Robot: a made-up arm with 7 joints. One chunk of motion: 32 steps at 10 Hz.
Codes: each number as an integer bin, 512 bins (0 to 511) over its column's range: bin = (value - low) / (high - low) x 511, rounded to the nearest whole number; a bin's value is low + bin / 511 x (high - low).
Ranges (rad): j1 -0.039..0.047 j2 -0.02..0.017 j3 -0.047..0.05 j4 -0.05..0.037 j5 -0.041..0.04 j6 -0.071..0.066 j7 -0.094..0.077
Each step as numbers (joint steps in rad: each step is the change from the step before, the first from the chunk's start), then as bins.
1 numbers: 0.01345 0.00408 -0.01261 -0.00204 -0.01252 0.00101 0.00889
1 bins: 312 333 181 282 180 269 307
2 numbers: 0.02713 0.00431 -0.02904 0.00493 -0.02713 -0.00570 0.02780
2 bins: 393 336 95 323 88 244 364
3 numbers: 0.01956 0.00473 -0.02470 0.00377 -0.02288 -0.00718 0.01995
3 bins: 348 342 117 316 114 238 341
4 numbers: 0.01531 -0.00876 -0.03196 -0.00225 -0.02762 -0.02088 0.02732
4 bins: 323 155 79 280 84 187 363
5 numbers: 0.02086 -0.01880 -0.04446 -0.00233 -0.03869 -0.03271 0.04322
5 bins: 356 17 13 280 15 143 410
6 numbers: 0.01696 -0.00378 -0.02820 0.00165 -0.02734 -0.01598 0.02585
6 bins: 333 224 99 303 86 205 358
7 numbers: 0.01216 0.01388 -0.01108 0.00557 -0.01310 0.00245 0.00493
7 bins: 304 468 189 326 176 274 296
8 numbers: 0.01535 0.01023 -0.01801 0.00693 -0.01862 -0.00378 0.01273
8 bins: 323 418 153 334 141 251 319
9 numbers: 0.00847 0.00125 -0.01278 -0.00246 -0.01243 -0.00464 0.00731
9 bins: 282 293 180 279 180 248 303
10 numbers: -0.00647 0.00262 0.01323 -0.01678 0.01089 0.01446 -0.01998
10 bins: 193 312 317 195 327 319 221
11 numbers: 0.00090 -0.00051 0.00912 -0.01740 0.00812 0.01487 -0.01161
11 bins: 237 269 296 191 310 320 246
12 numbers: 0.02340 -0.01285 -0.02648 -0.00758 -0.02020 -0.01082 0.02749
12 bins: 371 99 108 249 131 224 363
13 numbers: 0.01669 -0.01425 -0.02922 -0.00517 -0.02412 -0.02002 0.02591
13 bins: 331 79 94 263 106 190 358
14 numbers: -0.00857 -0.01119 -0.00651 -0.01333 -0.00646 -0.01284 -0.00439
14 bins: 181 122 213 215 218 217 268
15 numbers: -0.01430 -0.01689 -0.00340 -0.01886 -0.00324 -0.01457 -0.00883
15 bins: 147 43 230 183 238 210 255
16 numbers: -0.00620 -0.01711 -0.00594 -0.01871 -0.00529 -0.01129 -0.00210
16 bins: 195 40 216 184 225 223 275
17 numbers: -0.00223 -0.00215 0.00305 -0.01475 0.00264 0.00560 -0.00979
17 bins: 218 247 264 207 275 286 252
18 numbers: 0.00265 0.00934 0.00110 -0.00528 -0.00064 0.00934 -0.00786
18 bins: 247 405 253 263 255 300 257
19 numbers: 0.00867 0.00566 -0.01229 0.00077 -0.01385 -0.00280 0.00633
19 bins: 283 354 183 298 171 254 300
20 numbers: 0.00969 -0.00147 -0.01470 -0.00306 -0.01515 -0.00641 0.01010
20 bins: 289 256 170 276 163 241 311
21 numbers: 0.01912 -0.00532 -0.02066 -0.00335 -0.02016 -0.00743 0.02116
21 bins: 345 203 139 274 131 237 344
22 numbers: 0.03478 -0.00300 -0.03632 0.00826 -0.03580 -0.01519 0.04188
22 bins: 438 235 56 342 33 208 406
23 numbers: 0.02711 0.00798 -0.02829 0.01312 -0.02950 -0.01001 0.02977
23 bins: 393 386 99 371 73 227 370
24 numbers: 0.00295 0.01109 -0.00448 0.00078 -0.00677 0.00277 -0.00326
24 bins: 249 429 224 298 216 275 271
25 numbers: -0.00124 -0.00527 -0.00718 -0.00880 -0.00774 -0.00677 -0.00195
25 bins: 224 203 210 242 210 240 275
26 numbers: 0.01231 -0.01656 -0.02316 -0.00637 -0.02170 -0.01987 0.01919
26 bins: 305 48 126 256 122 191 338
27 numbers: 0.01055 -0.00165 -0.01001 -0.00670 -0.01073 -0.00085 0.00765
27 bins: 294 253 195 254 191 262 304
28 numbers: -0.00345 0.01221 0.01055 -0.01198 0.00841 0.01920 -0.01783
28 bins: 211 445 303 223 312 336 228
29 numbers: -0.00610 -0.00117 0.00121 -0.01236 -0.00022 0.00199 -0.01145
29 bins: 195 260 254 221 257 272 247
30 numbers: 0.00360 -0.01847 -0.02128 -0.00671 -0.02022 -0.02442 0.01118
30 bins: 253 21 135 254 131 174 314
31 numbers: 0.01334 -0.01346 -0.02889 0.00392 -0.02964 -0.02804 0.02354
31 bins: 311 90 95 317 72 160 351
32 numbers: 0.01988 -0.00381 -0.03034 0.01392 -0.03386 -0.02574 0.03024
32 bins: 350 224 88 375 45 169 371
